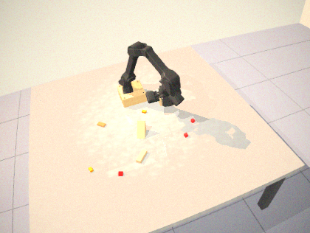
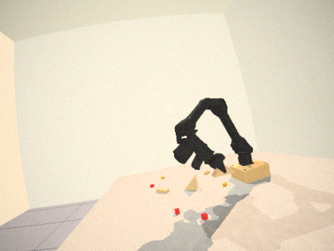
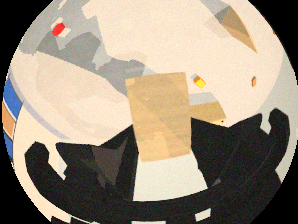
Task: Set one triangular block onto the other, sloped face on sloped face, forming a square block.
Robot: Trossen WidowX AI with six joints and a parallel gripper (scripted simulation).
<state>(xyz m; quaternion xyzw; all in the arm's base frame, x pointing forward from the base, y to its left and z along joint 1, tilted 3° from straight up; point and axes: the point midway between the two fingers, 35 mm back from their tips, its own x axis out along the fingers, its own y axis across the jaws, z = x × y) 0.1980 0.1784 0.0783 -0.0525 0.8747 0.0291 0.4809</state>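
Right now the tan triangular block is 1 cm above my gripper tip. Also, from my gripper tip: flat tan bar: 30 cm ahead, 17 cm to the right, 10 cm below.
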